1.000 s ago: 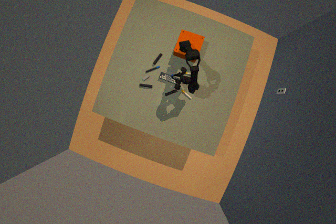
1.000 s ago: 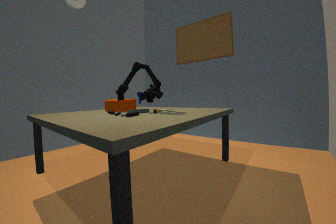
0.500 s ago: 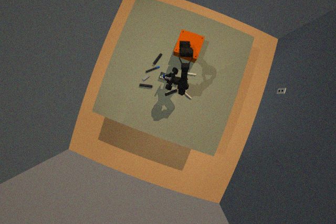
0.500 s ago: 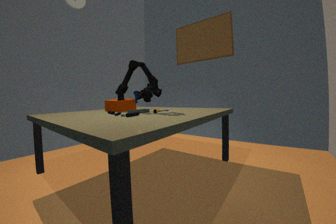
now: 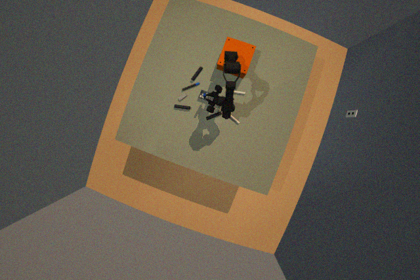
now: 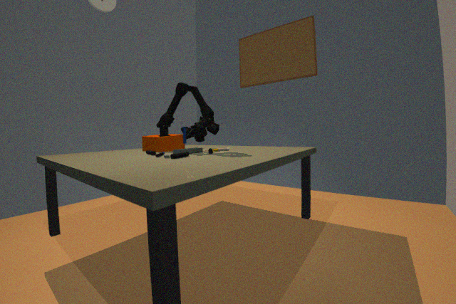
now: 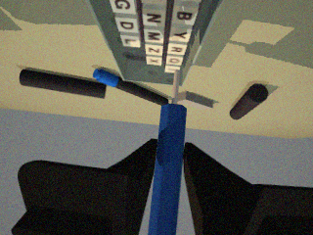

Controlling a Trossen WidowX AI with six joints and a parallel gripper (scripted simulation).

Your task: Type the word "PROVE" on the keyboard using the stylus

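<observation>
Right now my gripper tip is 12 cm to the left of the blue-capped black pen, 8 cm above it and 5 cm past it. Round my gripper tip: blue stylus 1 cm below; grey stylus tip 5 cm below; grey block 15 cm to the right, 8 cm below, 7 cm ahead.
</observation>
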